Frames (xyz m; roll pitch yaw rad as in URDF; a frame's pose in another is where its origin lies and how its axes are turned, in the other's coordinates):
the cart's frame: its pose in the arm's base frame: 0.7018 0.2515 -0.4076 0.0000 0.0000 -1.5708
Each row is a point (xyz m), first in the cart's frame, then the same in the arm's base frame.
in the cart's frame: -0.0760 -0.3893 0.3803
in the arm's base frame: 0.3125 0.3275 -0.0273
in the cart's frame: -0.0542 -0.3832 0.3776
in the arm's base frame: 0.3186 0.3057 -0.0300
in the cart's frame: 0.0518 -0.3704 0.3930
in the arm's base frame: 0.3314 0.1997 -0.0146
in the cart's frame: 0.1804 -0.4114 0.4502
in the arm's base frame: 0.2904 0.0711 0.0426
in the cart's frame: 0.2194 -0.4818 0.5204
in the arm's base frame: 0.2200 0.0321 0.1128
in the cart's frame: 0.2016 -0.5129 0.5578
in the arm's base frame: 0.1889 0.0499 0.1502
